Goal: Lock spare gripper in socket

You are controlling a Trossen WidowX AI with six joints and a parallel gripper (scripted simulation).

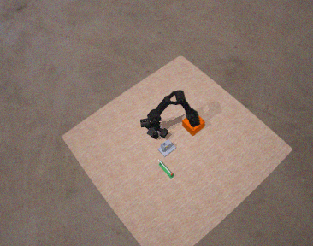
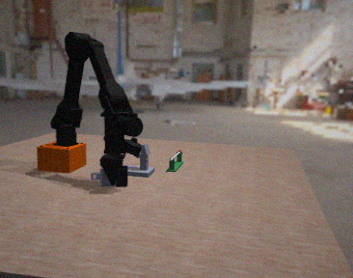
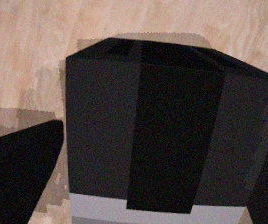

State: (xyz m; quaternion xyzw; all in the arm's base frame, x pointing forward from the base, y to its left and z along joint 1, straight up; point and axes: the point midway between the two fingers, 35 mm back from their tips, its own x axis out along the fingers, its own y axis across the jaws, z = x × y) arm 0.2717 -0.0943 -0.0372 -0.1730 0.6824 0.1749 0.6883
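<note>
My gripper tip is 15 cm to the right of the mount and 4 cm below it. Also, from my gripper tip: green cradle: 8 cm ahead, 29 cm to the left, 1 cm above; then spare gripper: 1 cm behind, 1 cm to the right, 2 cm above.
</note>
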